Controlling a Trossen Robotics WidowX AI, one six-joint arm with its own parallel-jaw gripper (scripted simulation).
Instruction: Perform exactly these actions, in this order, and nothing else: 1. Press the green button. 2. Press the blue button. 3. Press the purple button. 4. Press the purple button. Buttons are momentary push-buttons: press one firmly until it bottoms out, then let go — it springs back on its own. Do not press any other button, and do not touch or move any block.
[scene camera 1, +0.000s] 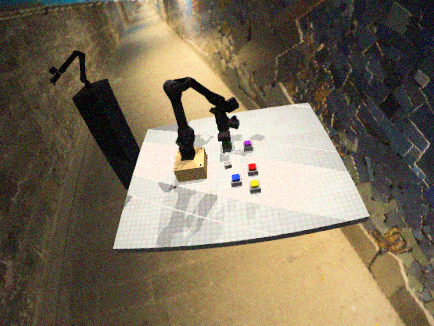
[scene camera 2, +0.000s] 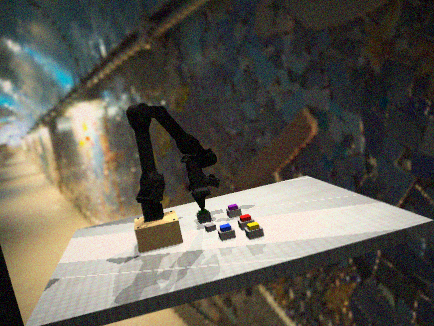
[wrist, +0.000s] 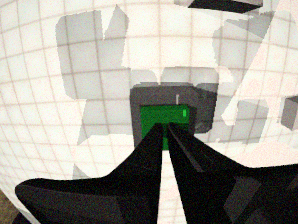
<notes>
In view: my gripper (wrist: 164, 128) and a green button (wrist: 178, 114).
</notes>
